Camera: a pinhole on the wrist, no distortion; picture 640 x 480 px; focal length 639.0 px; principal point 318.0 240.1 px. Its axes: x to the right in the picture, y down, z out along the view. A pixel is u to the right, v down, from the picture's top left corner.
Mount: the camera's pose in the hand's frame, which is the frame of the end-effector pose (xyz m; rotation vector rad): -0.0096 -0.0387 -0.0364 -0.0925 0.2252 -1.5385
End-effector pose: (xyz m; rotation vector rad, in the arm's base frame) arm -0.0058 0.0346 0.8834 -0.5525 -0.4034 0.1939
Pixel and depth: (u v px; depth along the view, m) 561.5 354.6 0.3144
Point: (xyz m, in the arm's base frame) 0.0028 0.0312 1.2108
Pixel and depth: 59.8 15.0 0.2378
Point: -0.1421 0.1545 1.0213
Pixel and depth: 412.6 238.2 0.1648
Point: -0.0306 0.0349 1.0275
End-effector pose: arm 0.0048 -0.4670 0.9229 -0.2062 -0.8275 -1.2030
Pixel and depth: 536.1 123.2 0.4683
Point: -0.3988 -0.3265 1.1556
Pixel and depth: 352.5 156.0 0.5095
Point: -0.3039 -0.2689 1.2407
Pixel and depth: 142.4 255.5 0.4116
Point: -0.1199 -0.3056 1.2484
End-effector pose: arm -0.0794 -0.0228 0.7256 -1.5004 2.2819 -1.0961
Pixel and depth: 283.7 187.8 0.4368
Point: 0.1486 -0.2590 0.4888
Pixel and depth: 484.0 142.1 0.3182
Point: 0.1686 -0.1917 0.6322
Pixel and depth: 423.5 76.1 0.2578
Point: 0.1236 -0.1323 0.6324
